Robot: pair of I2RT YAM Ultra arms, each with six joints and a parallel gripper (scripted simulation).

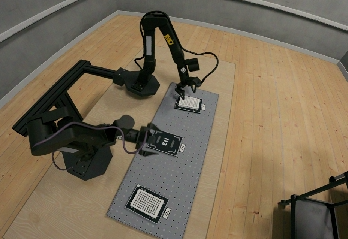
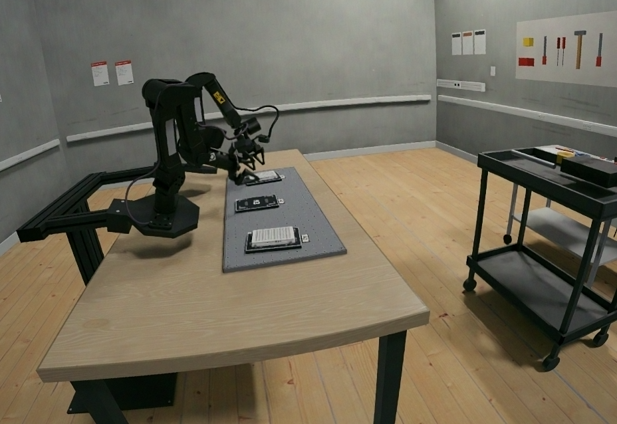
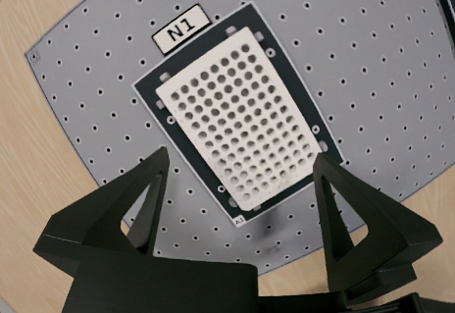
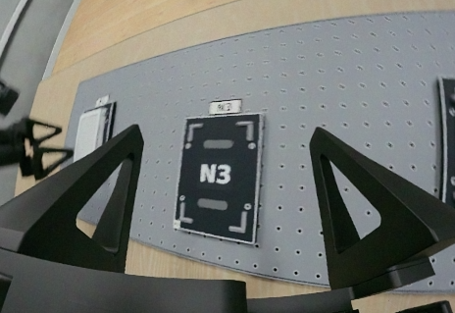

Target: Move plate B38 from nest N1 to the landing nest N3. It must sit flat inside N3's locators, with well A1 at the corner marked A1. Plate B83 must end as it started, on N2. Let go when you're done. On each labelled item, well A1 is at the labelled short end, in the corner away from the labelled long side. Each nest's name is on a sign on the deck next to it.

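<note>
The dark nest is 33 cm to the right of my left hand, 6 cm below it and 2 cm behind it.
</note>
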